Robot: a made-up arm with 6 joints. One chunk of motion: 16 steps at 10 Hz.
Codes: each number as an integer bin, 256 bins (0 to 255) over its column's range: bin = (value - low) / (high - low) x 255, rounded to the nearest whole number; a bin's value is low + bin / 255 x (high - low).
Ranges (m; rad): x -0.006..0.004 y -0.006..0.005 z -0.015..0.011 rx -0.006..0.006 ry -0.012..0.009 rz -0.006..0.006
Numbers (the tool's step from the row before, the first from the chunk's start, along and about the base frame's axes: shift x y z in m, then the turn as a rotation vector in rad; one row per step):
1: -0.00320 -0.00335 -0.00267 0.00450 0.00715 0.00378
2: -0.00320 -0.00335 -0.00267 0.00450 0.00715 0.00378
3: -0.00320 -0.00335 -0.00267 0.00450 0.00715 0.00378
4: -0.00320 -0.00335 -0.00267 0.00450 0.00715 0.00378
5: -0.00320 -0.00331 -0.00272 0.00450 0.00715 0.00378
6: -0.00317 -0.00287 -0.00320 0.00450 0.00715 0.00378
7: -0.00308 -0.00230 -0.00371 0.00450 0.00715 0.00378
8: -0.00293 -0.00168 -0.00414 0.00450 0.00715 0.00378
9: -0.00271 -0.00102 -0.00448 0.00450 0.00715 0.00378
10: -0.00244 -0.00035 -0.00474 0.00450 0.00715 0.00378
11: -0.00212 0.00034 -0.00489 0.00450 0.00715 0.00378
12: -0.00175 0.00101 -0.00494 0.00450 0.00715 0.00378
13: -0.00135 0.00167 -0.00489 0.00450 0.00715 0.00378
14: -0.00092 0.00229 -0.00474 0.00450 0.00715 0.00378
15: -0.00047 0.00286 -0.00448 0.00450 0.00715 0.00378
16: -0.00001 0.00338 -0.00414 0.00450 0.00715 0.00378
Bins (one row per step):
1: 71 61 121 223 233 208
2: 71 61 121 223 233 208
3: 71 61 121 223 233 208
4: 71 61 121 223 233 208
5: 71 62 120 223 233 208
6: 72 73 116 223 233 208
7: 74 86 111 223 233 208
8: 78 100 107 223 233 208
9: 84 115 103 223 233 208
10: 91 131 101 223 233 208
11: 99 147 99 223 233 208
12: 108 163 99 223 233 208
13: 119 178 99 223 233 208
14: 130 192 101 223 233 208
15: 141 205 103 223 233 208
16: 153 217 107 223 233 208

